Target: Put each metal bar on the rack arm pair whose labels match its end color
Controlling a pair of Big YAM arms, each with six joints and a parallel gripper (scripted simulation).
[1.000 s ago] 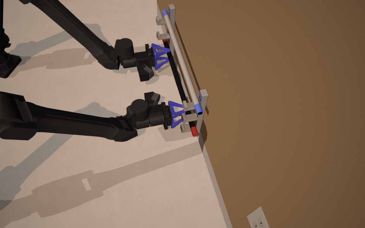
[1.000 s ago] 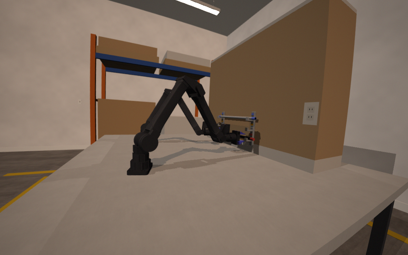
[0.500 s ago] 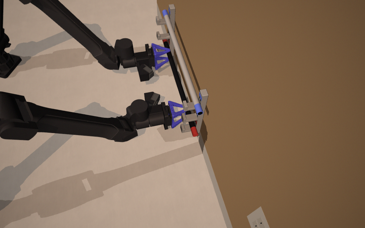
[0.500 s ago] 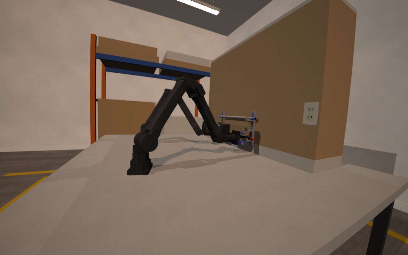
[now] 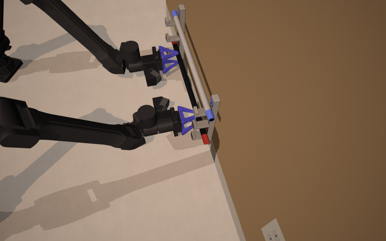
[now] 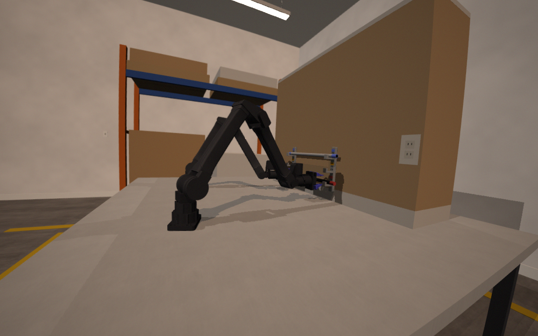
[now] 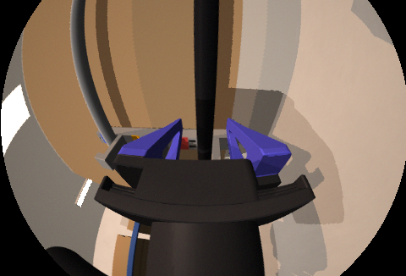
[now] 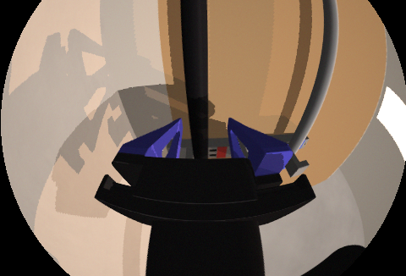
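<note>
Now: right hand 110 mm to the right of the grey skirting strip, 80 mm above it and 30 mm short of it. From my right hand the other things lie so: brown wall panel (340 mm above, 180 mm ahead, 120 mm to the left); then metal bar (150 mm to the left, 10 mm below).
</note>
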